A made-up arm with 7 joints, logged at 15 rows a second.
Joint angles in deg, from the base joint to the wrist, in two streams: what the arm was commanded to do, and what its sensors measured. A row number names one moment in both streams.
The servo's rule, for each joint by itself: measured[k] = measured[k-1] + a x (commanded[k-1-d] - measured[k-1]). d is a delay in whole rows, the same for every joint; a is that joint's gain. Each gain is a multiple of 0.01, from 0.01 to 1. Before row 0 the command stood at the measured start. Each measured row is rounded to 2 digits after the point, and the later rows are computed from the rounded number. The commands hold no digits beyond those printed.
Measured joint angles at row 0: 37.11, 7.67, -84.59, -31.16, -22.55, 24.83, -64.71
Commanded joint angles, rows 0 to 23: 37.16, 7.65, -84.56, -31.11, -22.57, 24.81, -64.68; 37.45, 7.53, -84.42, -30.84, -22.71, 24.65, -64.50; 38.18, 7.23, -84.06, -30.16, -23.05, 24.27, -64.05; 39.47, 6.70, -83.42, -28.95, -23.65, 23.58, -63.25; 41.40, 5.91, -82.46, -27.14, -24.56, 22.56, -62.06; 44.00, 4.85, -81.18, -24.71, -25.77, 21.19, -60.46; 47.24, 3.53, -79.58, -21.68, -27.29, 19.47, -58.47; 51.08, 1.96, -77.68, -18.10, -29.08, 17.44, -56.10; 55.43, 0.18, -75.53, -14.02, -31.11, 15.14, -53.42; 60.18, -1.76, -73.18, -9.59, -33.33, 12.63, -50.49; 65.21, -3.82, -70.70, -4.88, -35.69, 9.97, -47.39; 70.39, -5.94, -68.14, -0.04, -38.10, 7.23, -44.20; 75.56, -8.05, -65.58, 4.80, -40.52, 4.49, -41.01; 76.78, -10.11, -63.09, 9.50, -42.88, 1.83, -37.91; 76.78, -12.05, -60.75, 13.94, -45.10, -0.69, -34.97; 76.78, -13.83, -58.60, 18.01, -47.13, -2.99, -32.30; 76.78, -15.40, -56.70, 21.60, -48.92, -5.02, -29.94; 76.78, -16.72, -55.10, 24.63, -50.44, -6.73, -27.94; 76.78, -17.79, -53.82, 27.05, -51.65, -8.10, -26.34; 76.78, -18.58, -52.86, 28.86, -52.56, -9.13, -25.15; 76.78, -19.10, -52.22, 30.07, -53.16, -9.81, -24.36; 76.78, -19.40, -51.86, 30.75, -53.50, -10.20, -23.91; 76.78, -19.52, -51.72, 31.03, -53.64, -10.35, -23.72; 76.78, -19.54, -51.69, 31.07, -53.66, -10.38, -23.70
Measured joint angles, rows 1 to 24: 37.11, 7.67, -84.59, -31.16, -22.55, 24.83, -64.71; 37.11, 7.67, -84.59, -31.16, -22.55, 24.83, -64.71; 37.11, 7.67, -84.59, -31.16, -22.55, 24.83, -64.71; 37.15, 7.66, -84.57, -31.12, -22.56, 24.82, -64.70; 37.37, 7.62, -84.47, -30.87, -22.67, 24.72, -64.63; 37.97, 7.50, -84.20, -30.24, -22.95, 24.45, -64.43; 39.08, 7.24, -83.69, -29.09, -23.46, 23.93, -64.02; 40.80, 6.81, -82.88, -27.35, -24.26, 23.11, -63.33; 43.17, 6.18, -81.76, -25.00, -25.36, 21.96, -62.33; 46.18, 5.33, -80.32, -22.05, -26.77, 20.47, -60.98; 49.81, 4.25, -78.58, -18.53, -28.46, 18.65, -59.27; 53.97, 2.95, -76.57, -14.52, -30.39, 16.54, -57.22; 58.57, 1.44, -74.33, -10.13, -32.54, 14.19, -54.86; 63.48, -0.24, -71.93, -5.46, -34.84, 11.66, -52.25; 68.59, -2.06, -69.43, -0.64, -37.22, 9.00, -49.43; 73.75, -3.98, -66.89, 4.20, -39.63, 6.29, -46.48; 75.99, -5.94, -64.38, 8.92, -42.00, 3.61, -43.48; 76.57, -7.90, -61.98, 13.39, -44.26, 1.03, -40.50; 76.73, -9.80, -59.75, 17.50, -46.36, -1.38, -37.63; 76.77, -11.59, -57.74, 21.15, -48.23, -3.56, -34.94; 76.78, -13.23, -56.00, 24.25, -49.84, -5.46, -32.49; 76.78, -14.69, -54.56, 26.74, -51.16, -7.04, -30.34; 76.78, -15.93, -53.44, 28.63, -52.18, -8.29, -28.52; 76.78, -16.94, -52.63, 29.91, -52.90, -9.20, -27.06
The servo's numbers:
d 3
a 0.74 0.32 0.66 0.89 0.73 0.60 0.35

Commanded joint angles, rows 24 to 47: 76.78, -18.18, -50.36, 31.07, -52.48, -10.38, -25.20; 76.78, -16.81, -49.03, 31.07, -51.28, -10.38, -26.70; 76.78, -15.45, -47.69, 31.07, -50.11, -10.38, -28.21; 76.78, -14.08, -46.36, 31.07, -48.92, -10.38, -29.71; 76.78, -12.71, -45.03, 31.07, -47.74, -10.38, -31.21; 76.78, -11.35, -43.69, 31.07, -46.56, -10.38, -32.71; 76.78, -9.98, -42.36, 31.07, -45.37, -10.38, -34.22; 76.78, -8.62, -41.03, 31.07, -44.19, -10.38, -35.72; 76.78, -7.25, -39.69, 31.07, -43.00, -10.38, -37.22; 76.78, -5.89, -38.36, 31.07, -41.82, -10.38, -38.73; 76.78, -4.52, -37.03, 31.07, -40.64, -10.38, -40.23; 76.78, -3.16, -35.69, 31.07, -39.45, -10.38, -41.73; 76.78, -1.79, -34.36, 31.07, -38.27, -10.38, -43.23; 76.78, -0.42, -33.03, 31.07, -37.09, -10.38, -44.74; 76.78, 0.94, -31.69, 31.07, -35.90, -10.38, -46.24; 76.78, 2.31, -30.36, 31.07, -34.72, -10.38, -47.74; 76.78, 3.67, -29.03, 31.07, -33.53, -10.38, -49.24; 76.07, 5.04, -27.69, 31.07, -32.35, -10.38, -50.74; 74.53, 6.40, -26.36, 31.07, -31.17, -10.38, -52.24; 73.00, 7.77, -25.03, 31.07, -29.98, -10.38, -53.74; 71.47, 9.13, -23.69, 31.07, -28.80, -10.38, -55.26; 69.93, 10.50, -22.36, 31.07, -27.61, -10.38, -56.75; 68.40, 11.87, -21.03, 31.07, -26.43, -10.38, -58.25; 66.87, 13.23, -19.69, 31.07, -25.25, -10.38, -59.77
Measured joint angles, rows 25 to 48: 76.78, -17.73, -52.12, 30.66, -53.34, -9.80, -25.96; 76.78, -18.30, -51.86, 30.99, -53.56, -10.13, -25.18; 76.78, -18.70, -51.75, 31.06, -53.63, -10.28, -24.66; 76.78, -18.53, -50.83, 31.07, -52.79, -10.34, -24.85; 76.78, -17.98, -49.64, 31.07, -51.69, -10.36, -25.50; 76.78, -17.17, -48.35, 31.07, -50.54, -10.37, -26.45; 76.78, -16.18, -47.04, 31.07, -49.36, -10.38, -27.59; 76.78, -15.07, -45.71, 31.07, -48.18, -10.38, -28.86; 76.78, -13.88, -44.38, 31.07, -47.00, -10.38, -30.21; 76.78, -12.63, -43.05, 31.07, -45.81, -10.38, -31.61; 76.78, -11.35, -41.72, 31.07, -44.63, -10.38, -33.05; 76.78, -10.04, -40.38, 31.07, -43.44, -10.38, -34.51; 76.78, -8.71, -39.05, 31.07, -42.26, -10.38, -35.99; 76.78, -7.37, -37.72, 31.07, -41.08, -10.38, -37.47; 76.78, -6.02, -36.38, 31.07, -39.89, -10.38, -38.96; 76.78, -4.67, -35.05, 31.07, -38.71, -10.38, -40.45; 76.78, -3.31, -33.72, 31.07, -37.53, -10.38, -41.95; 76.78, -1.95, -32.38, 31.07, -36.34, -10.38, -43.45; 76.78, -0.59, -31.05, 31.07, -35.16, -10.38, -44.95; 76.78, 0.77, -29.72, 31.07, -33.97, -10.38, -46.45; 76.25, 2.14, -28.38, 31.07, -32.79, -10.38, -47.95; 74.98, 3.50, -27.05, 31.07, -31.61, -10.38, -49.45; 73.51, 4.87, -25.72, 31.07, -30.42, -10.38, -50.95; 72.00, 6.23, -24.38, 31.07, -29.24, -10.38, -52.46
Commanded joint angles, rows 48 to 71: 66.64, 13.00, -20.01, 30.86, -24.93, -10.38, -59.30; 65.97, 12.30, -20.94, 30.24, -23.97, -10.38, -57.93; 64.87, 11.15, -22.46, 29.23, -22.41, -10.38, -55.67; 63.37, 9.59, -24.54, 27.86, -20.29, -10.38, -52.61; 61.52, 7.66, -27.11, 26.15, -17.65, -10.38, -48.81; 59.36, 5.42, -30.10, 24.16, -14.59, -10.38, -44.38; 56.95, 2.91, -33.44, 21.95, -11.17, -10.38, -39.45; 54.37, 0.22, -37.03, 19.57, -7.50, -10.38, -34.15; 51.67, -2.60, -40.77, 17.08, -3.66, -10.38, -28.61; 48.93, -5.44, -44.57, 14.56, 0.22, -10.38, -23.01; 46.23, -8.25, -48.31, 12.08, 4.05, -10.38, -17.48; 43.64, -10.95, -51.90, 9.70, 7.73, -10.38, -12.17; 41.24, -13.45, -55.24, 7.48, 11.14, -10.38, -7.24; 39.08, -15.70, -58.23, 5.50, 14.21, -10.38, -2.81; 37.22, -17.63, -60.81, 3.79, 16.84, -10.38, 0.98; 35.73, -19.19, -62.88, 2.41, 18.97, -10.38, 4.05; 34.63, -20.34, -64.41, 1.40, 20.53, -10.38, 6.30; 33.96, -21.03, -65.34, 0.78, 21.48, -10.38, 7.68; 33.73, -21.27, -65.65, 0.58, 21.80, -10.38, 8.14; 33.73, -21.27, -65.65, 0.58, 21.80, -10.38, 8.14; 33.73, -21.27, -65.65, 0.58, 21.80, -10.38, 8.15; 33.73, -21.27, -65.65, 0.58, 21.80, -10.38, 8.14; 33.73, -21.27, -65.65, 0.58, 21.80, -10.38, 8.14; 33.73, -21.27, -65.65, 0.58, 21.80, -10.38, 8.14
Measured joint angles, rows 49 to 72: 70.47, 7.60, -23.05, 31.07, -28.05, -10.38, -53.96; 68.94, 8.97, -21.72, 31.07, -26.87, -10.38, -55.46; 67.41, 10.33, -20.38, 31.07, -25.69, -10.38, -56.97; 66.84, 11.18, -20.14, 30.88, -25.14, -10.38, -57.79; 66.20, 11.54, -20.67, 30.31, -24.29, -10.38, -57.84; 65.22, 11.42, -21.85, 29.35, -22.92, -10.38, -57.08; 63.85, 10.83, -23.63, 28.02, -21.00, -10.38, -55.52; 62.13, 9.82, -25.93, 26.36, -18.55, -10.38, -53.17; 60.08, 8.41, -28.68, 24.40, -15.66, -10.38, -50.09; 57.76, 6.65, -31.82, 22.22, -12.38, -10.38, -46.37; 55.25, 4.59, -35.26, 19.86, -8.82, -10.38, -42.09; 52.60, 2.29, -38.90, 17.39, -5.05, -10.38, -37.37; 49.88, -0.18, -42.64, 14.87, -1.20, -10.38, -32.34; 47.18, -2.76, -46.38, 12.39, 2.63, -10.38, -27.14; 44.56, -5.38, -50.02, 10.00, 6.35, -10.38, -21.90; 42.10, -7.96, -53.47, 7.76, 9.85, -10.38, -16.77; 39.87, -10.44, -56.61, 5.75, 13.03, -10.38, -11.88; 37.91, -12.74, -59.38, 4.01, 15.81, -10.38, -7.38; 36.30, -14.80, -61.69, 2.59, 18.12, -10.38, -3.38; 35.06, -16.57, -63.49, 1.53, 19.88, -10.38, 0.01; 34.25, -18.00, -64.71, 0.86, 21.05, -10.38, 2.69; 33.87, -19.05, -65.33, 0.61, 21.60, -10.38, 4.60; 33.77, -19.76, -65.54, 0.58, 21.75, -10.38, 5.84; 33.74, -20.24, -65.61, 0.58, 21.79, -10.38, 6.65
